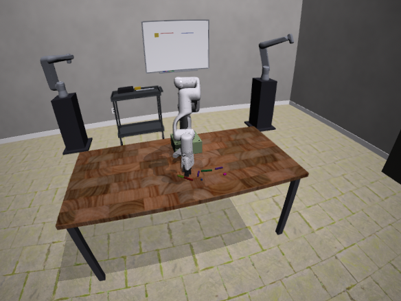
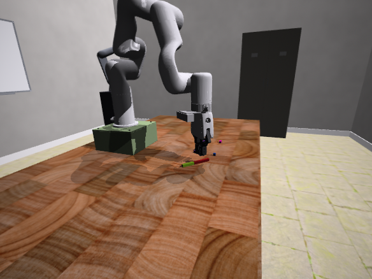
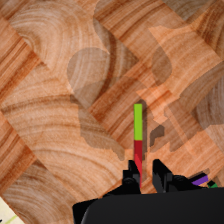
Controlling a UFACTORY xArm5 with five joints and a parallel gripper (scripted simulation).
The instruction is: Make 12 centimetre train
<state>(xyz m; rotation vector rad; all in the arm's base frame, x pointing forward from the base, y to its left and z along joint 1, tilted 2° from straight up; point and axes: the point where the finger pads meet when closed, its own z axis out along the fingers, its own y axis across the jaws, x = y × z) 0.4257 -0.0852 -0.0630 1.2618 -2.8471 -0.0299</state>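
My hand is 5 cm above the red rod. From my hand the other things lie so: green rod (5 cm behind, 15 cm to the left, 5 cm below); small blue rod (4 cm ahead, 9 cm to the left, 5 cm below); lime rod (4 cm behind, 4 cm to the right, 5 cm below).
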